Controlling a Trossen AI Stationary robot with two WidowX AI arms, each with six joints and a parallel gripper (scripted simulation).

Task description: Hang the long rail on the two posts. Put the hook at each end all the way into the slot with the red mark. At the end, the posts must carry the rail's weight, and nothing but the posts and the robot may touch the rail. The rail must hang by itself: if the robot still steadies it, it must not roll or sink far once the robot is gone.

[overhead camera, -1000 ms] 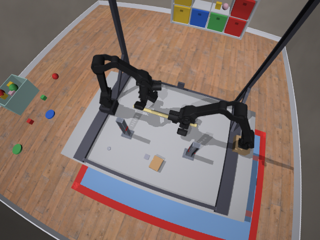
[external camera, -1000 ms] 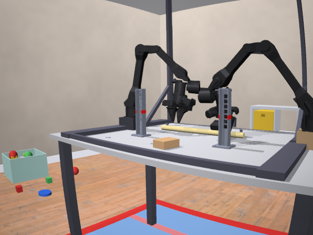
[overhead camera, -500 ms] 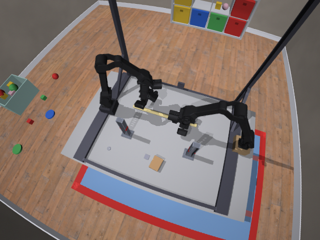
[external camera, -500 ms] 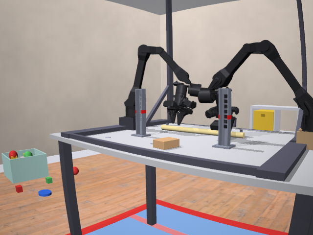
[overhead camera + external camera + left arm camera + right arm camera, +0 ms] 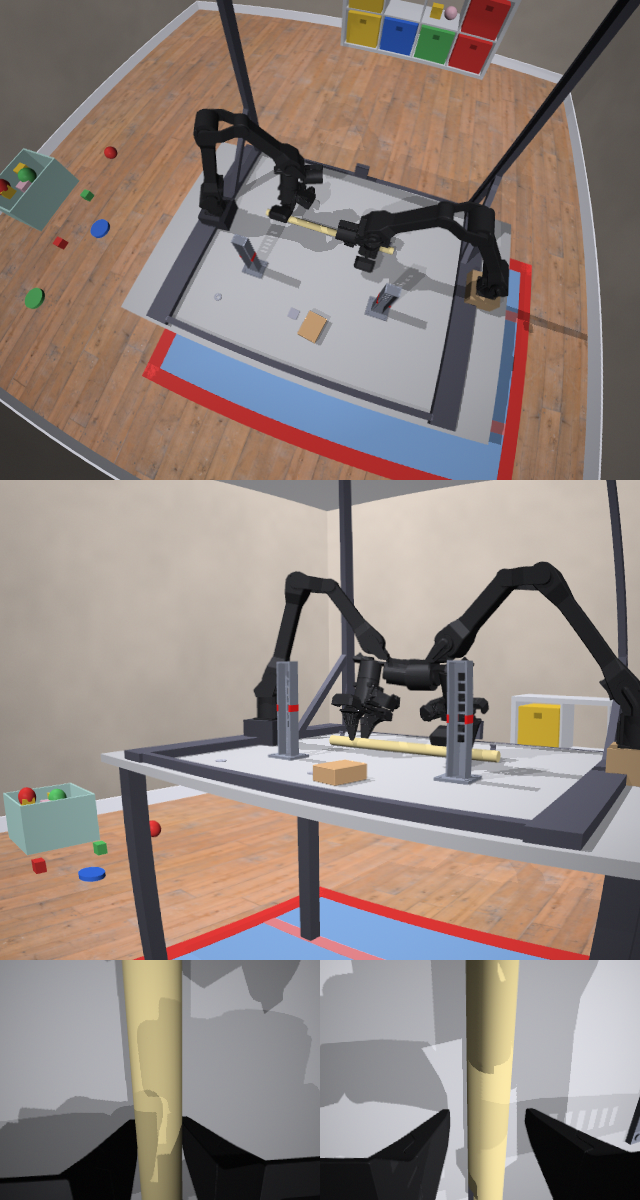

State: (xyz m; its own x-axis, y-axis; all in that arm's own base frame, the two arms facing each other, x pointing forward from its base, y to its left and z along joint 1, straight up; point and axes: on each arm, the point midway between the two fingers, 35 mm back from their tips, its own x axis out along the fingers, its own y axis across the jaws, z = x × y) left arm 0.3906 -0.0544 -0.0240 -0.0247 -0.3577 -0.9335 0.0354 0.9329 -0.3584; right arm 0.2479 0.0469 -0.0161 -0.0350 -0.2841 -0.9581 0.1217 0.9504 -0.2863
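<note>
Now: the long pale yellow rail 150 mm to the left of my right hand and 20 mm below it. Also, from my right hand: tan box (340 mm ahead, 200 mm to the left, 30 mm below).
</note>
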